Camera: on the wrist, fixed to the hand. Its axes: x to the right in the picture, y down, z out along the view.
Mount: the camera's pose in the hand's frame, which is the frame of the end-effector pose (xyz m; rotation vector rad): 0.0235 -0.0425 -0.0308 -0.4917 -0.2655 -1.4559
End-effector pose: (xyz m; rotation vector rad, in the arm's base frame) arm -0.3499 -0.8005 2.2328 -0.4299 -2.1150 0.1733
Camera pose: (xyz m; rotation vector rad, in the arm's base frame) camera -0.3460 -0.8326 2.2804 0.9482 -2.1931 -1.1723
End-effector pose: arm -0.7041 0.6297 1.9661 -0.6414 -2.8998 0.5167
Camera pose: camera -0.7357 0.6129 2.0111 -1.5210 2.7177 0.3366
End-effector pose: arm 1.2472 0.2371 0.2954 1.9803 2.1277 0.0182
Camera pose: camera 1.1986 0.2613 0.3144 -0.0558 2.4801 0.0201
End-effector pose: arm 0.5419 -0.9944 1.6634 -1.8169 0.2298 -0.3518
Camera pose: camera 0.5518 -1.0186 1.7146 -2.2011 -1.3720 -1.0934
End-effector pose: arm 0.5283 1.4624 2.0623 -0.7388 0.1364 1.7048
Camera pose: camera 0.5774 1.4797 2.0378 -0.6531 -0.8476 0.3837
